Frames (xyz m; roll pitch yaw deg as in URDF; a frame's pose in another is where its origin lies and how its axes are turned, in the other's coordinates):
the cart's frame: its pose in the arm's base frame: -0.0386 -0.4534 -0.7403 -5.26 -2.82 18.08
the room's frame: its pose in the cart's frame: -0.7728 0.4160 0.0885 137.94 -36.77 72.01
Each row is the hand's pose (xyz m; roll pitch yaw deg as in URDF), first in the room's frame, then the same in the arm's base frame.
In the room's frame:
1: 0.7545 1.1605 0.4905 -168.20 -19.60 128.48
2: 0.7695 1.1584 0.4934 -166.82 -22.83 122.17
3: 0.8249 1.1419 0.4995 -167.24 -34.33 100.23
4: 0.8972 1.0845 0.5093 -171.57 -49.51 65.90
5: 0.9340 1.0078 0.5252 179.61 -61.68 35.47
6: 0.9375 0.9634 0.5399 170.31 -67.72 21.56
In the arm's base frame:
1: 0.2236 0.1226 0.1137 65.58 2.95 -38.68
2: 0.2235 0.1371 0.1188 64.85 0.22 -32.55
3: 0.2140 0.1922 0.1349 52.72 -5.76 -10.97
4: 0.1779 0.2777 0.1327 22.26 -4.19 18.45
5: 0.1341 0.3426 0.0960 -11.52 7.27 35.78
6: 0.1134 0.3675 0.0620 -32.66 14.75 39.77

